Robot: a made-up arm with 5 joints.
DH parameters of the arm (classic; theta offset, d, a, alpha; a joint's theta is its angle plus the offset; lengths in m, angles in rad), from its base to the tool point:
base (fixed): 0 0 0.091 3.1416
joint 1: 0 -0.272 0.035 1.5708
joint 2: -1.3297 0 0.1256 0
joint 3: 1.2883 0 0.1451 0
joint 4: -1.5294 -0.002 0 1.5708
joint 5: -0.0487 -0.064 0 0
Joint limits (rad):
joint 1: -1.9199..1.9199
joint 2: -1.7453..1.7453
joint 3: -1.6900..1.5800
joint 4: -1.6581..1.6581
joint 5: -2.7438..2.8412
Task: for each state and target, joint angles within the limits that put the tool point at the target. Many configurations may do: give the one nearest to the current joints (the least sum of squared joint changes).
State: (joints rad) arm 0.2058 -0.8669 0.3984 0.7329 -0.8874
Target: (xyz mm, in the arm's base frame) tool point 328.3 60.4 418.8
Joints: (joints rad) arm -0.2574 -0.1881 -0.0162 0.4236 -0.8874
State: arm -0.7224 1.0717 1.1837 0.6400 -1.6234
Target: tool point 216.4 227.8 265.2
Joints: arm -1.0753 0.2342 0.2952 0.3784 -1.6234
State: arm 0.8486 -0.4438 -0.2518 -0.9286 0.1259
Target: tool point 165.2 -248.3 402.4
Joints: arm 1.2727 -0.0096 0.2441 -0.8319 0.1259
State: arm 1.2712 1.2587 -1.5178 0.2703 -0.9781
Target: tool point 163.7 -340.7 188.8
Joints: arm 1.3548 1.4494 -1.2481 0.5806 -0.9781
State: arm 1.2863 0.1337 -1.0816 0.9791 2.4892
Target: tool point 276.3 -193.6 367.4
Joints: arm 0.7998 0.2955 -0.5605 1.3404 2.4892
